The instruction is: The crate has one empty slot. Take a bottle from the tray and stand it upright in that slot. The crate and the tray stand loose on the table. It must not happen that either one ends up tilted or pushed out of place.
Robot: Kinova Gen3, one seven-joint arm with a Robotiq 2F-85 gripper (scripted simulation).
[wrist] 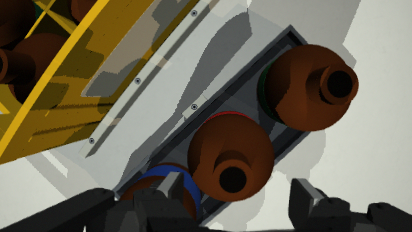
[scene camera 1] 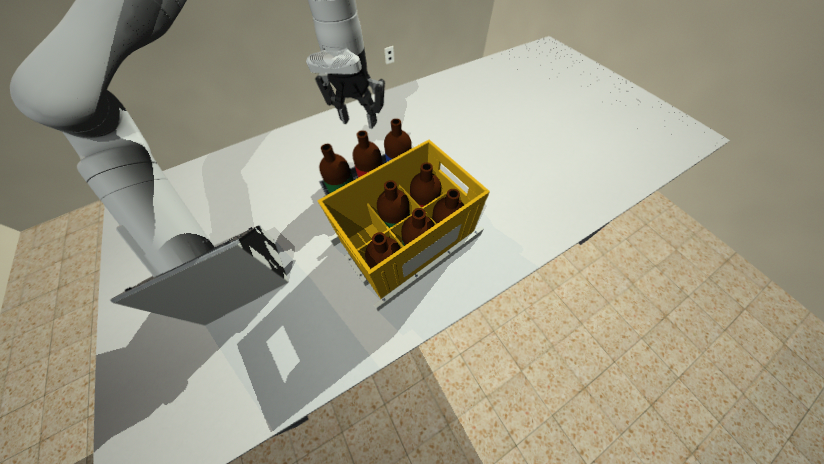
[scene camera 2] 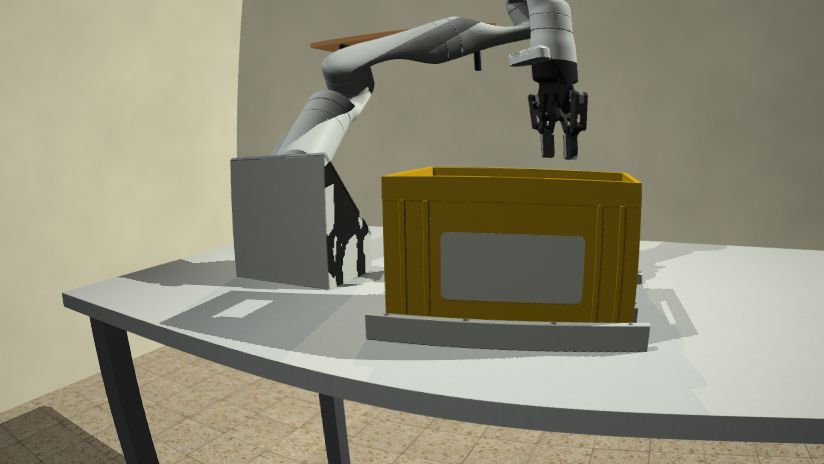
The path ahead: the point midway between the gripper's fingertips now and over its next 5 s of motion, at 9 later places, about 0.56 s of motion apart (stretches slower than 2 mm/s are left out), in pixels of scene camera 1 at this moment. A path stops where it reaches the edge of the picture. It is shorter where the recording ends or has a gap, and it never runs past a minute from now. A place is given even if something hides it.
My gripper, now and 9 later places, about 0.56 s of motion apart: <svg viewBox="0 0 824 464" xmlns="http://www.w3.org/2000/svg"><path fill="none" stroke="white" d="M359 124L359 125L360 125L361 127L363 132L364 138L364 140L364 141L364 138L363 132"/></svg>
